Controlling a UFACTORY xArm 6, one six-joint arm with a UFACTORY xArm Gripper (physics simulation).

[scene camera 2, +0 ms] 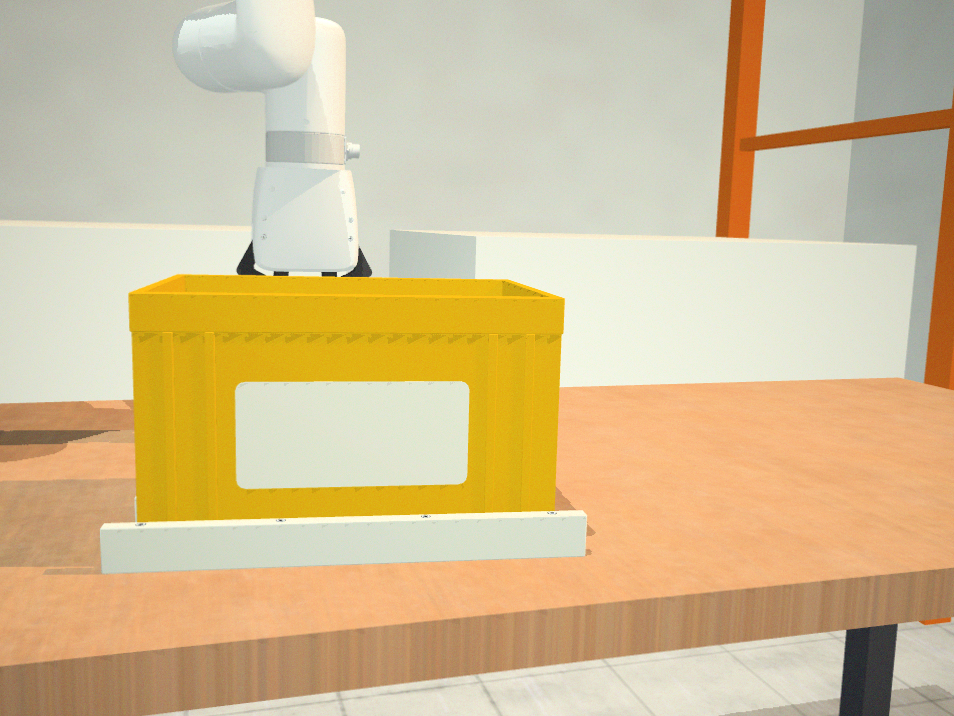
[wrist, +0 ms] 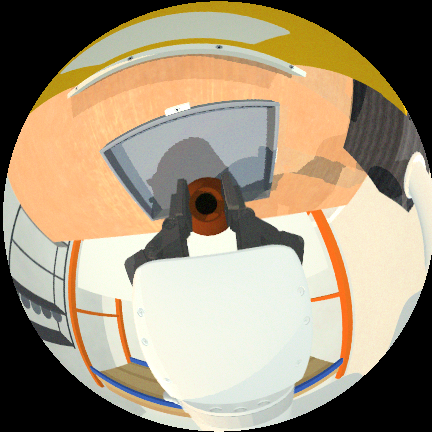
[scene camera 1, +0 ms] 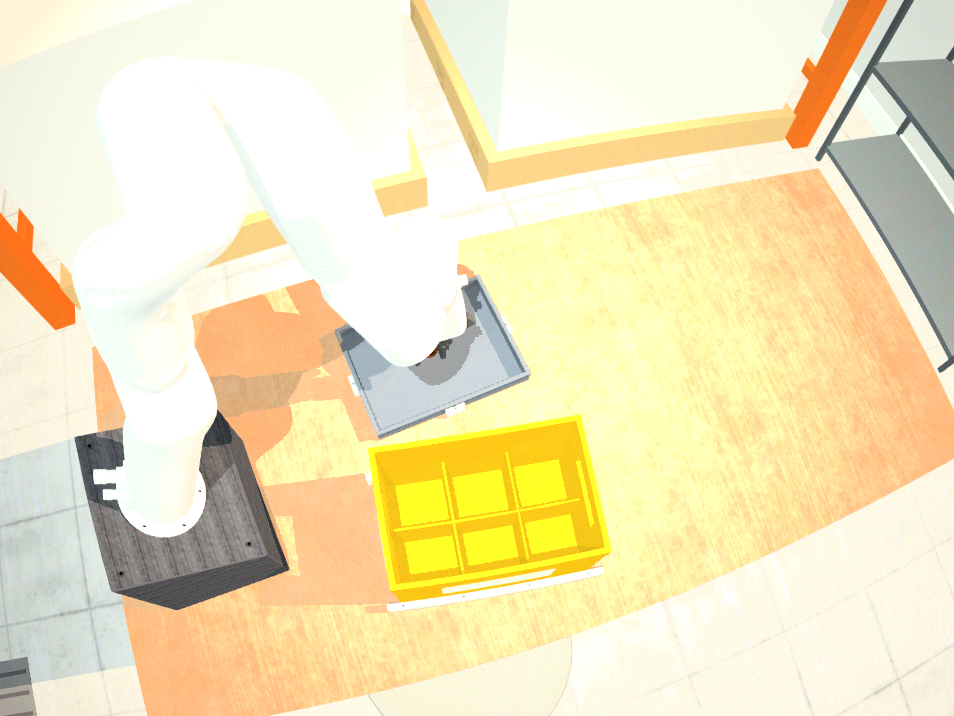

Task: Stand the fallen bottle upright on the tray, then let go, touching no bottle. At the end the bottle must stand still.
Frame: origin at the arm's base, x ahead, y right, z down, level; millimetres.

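Seen in the pictures: gripper, between the fingertips: (wrist: 204, 186); arm's base, origin of its link: (scene camera 1: 160, 492).
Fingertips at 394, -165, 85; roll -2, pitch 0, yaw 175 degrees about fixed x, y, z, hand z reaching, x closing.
Observation:
Pixels of each thing's top centre, then the offset from my fingertips to it, as dx, dy, dz. "*": a spot on its surface instead.
- brown bottle, centre of its top: (wrist: 213, 246) (scene camera 1: 416, 308) -6, -54, -37
- grey tray, a spot on its surface: (wrist: 240, 127) (scene camera 1: 397, 402) * -56, +26, +95
- empty yellow crate, centre of its top: (scene camera 2: 351, 284) (scene camera 1: 488, 502) +28, +248, -75
A brown bottle (scene camera 1: 432, 353) (wrist: 207, 227) is between the fingers of my gripper (wrist: 204, 186), which is shut on it. In the wrist view its dark mouth faces the camera, nearly centred over the body, so it looks about upright. The grey tray (scene camera 1: 408, 406) (wrist: 240, 127) lies below; whether the bottle's base touches it is hidden. In scene camera 1 the arm covers most of the bottle and gripper. In scene camera 2 the gripper points down behind the yellow crate, with fingertips, bottle and tray hidden.
The empty yellow crate (scene camera 1: 477, 441) (scene camera 2: 346, 315) (wrist: 330, 37), with six compartments, stands beside the tray. A white strip (scene camera 1: 493, 590) (scene camera 2: 346, 541) (wrist: 175, 50) runs along its outer side. The dark arm base block (scene camera 1: 231, 551) (wrist: 377, 132) stands at the table's left.

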